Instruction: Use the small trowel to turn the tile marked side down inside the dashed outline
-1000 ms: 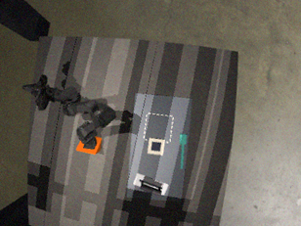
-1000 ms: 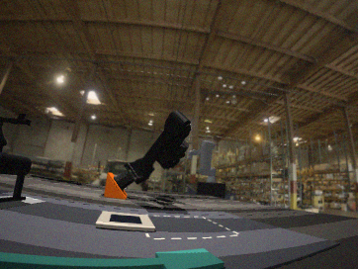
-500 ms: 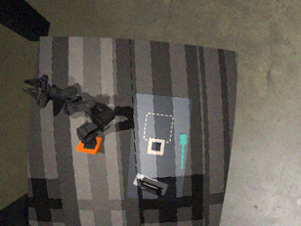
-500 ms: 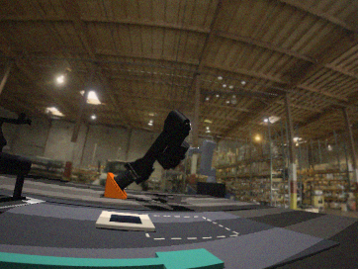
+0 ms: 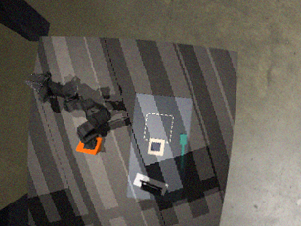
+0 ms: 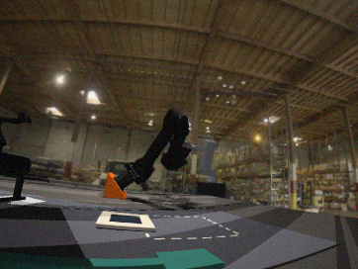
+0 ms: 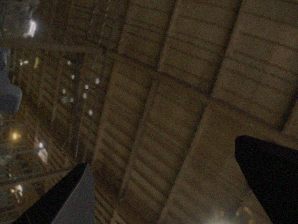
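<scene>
Now: the teal trowel 780 mm ahead of my gripper tip, 300 mm below it and 280 mm to the right of it. Also, from my gripper tip: cream tile: 620 mm ahead, 300 mm below, 290 mm to the right.
</scene>
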